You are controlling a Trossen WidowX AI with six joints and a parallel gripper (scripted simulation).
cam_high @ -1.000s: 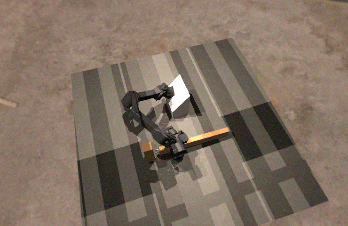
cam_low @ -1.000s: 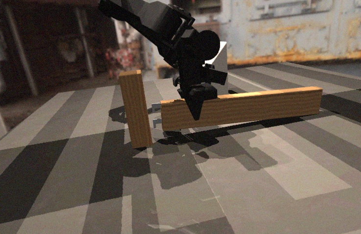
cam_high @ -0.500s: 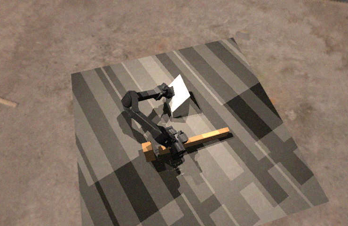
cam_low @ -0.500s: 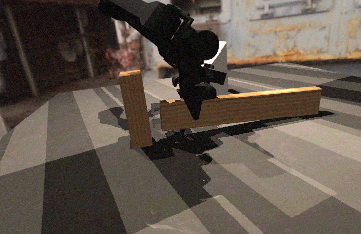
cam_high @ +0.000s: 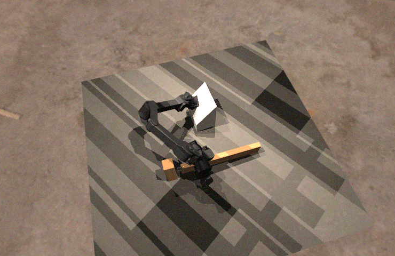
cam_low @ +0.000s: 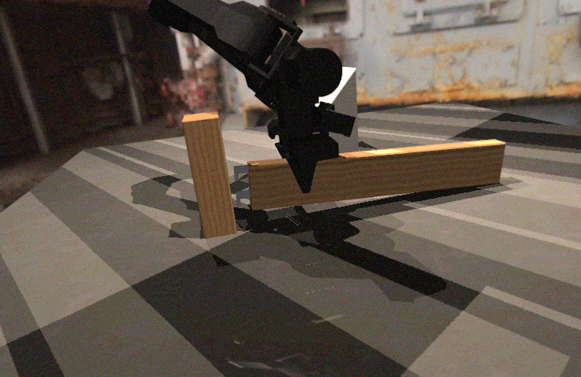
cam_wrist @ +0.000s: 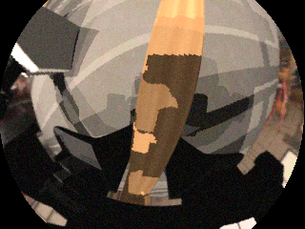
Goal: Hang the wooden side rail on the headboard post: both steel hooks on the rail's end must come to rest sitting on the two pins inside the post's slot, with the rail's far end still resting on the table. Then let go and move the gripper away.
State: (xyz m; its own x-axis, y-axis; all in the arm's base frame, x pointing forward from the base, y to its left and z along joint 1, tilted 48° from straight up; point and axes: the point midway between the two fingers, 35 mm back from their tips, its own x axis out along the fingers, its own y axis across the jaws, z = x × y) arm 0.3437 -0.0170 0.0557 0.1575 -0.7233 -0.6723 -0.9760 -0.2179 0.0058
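Now: gripper tip 1 cm short of the headboard post, 14 cm to the left of it and 4 cm below it.
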